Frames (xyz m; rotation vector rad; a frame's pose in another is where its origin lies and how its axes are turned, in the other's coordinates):
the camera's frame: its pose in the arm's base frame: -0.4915 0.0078 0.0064 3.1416 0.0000 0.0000
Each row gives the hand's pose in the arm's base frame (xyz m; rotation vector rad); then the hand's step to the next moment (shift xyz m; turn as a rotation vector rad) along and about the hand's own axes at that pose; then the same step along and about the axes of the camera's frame.
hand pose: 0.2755 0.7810 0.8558 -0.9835 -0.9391 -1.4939
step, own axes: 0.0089 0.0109 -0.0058 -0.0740 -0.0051 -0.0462
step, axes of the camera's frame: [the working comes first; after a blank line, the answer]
step, axes of the arm's base frame: 0.0094 -0.0098 0.0069 -0.0026 -0.0171 -0.0857

0.0094 0.0098 -0.0069 -0.0026 0.0171 0.0857
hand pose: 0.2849 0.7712 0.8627 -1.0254 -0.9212 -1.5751
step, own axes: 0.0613 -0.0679 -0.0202 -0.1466 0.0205 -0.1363
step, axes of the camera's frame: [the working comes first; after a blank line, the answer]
step, axes of the arm's base frame: -0.0782 -0.0246 0.0453 0.0171 -0.0816 -0.1832

-0.0782 0.0246 -0.0453 0.0171 0.0816 0.1831
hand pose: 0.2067 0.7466 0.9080 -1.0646 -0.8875 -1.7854
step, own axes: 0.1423 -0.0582 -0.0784 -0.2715 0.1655 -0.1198
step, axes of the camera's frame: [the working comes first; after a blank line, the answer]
step, axes of the arm's base frame: -0.1159 -0.0896 0.0912 0.1885 -0.0845 -0.2698

-0.1159 0.0896 -0.0912 0.1885 0.0845 0.2698
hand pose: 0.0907 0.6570 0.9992 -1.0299 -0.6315 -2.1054
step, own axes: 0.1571 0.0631 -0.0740 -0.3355 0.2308 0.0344
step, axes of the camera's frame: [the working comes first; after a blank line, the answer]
step, axes of the arm's base frame: -0.0562 -0.1489 0.0939 0.3397 0.0018 -0.2272

-0.0562 0.1489 -0.0939 0.3397 -0.0018 0.2272
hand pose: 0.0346 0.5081 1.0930 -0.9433 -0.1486 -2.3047
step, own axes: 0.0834 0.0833 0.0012 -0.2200 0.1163 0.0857
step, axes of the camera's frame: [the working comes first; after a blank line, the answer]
step, axes of the arm's base frame: 0.0054 -0.1086 0.0455 0.2392 0.0495 -0.0979

0.0054 0.1086 -0.0455 0.2392 -0.0495 0.0979
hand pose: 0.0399 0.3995 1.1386 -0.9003 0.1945 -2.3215
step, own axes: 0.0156 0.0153 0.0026 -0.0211 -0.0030 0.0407
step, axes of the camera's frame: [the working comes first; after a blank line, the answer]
step, axes of the arm's base frame: 0.0006 -0.0213 0.0053 0.0369 0.0187 0.0200

0.0006 0.0213 -0.0053 0.0369 -0.0187 -0.0200
